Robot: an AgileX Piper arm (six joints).
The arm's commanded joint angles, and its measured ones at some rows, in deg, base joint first. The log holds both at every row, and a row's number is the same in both.
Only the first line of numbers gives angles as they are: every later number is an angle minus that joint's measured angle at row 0.
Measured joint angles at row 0:
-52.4 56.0 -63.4 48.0 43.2 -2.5
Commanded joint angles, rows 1 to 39:
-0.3 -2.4 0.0 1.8 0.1 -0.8
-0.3 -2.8 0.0 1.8 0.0 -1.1
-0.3 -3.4 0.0 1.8 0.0 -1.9
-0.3 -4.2 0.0 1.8 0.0 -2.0
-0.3 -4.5 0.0 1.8 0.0 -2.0
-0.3 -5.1 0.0 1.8 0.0 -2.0
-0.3 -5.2 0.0 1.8 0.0 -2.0
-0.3 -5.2 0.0 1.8 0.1 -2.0
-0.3 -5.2 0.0 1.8 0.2 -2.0
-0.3 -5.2 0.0 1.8 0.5 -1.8
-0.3 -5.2 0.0 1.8 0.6 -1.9
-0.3 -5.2 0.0 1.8 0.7 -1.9
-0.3 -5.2 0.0 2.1 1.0 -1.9
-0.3 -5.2 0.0 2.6 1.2 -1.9
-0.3 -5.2 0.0 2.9 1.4 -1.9
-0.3 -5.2 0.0 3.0 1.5 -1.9
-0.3 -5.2 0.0 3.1 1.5 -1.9
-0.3 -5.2 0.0 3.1 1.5 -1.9
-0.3 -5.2 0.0 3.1 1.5 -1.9
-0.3 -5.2 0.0 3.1 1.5 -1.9
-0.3 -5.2 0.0 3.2 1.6 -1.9
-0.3 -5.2 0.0 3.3 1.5 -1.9
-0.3 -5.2 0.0 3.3 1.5 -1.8
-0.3 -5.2 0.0 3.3 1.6 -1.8
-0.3 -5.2 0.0 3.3 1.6 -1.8
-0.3 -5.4 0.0 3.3 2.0 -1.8
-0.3 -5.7 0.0 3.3 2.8 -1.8
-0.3 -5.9 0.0 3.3 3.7 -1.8
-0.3 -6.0 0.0 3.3 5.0 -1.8
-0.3 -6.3 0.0 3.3 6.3 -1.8
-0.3 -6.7 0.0 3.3 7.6 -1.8
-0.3 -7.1 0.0 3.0 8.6 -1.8
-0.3 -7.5 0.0 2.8 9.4 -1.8
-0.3 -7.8 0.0 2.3 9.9 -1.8
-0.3 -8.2 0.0 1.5 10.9 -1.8
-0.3 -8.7 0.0 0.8 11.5 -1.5
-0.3 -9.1 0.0 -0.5 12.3 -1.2
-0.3 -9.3 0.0 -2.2 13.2 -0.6
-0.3 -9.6 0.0 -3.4 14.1 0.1
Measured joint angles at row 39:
-0.4 -7.6 0.0 -1.9 7.2 -1.4
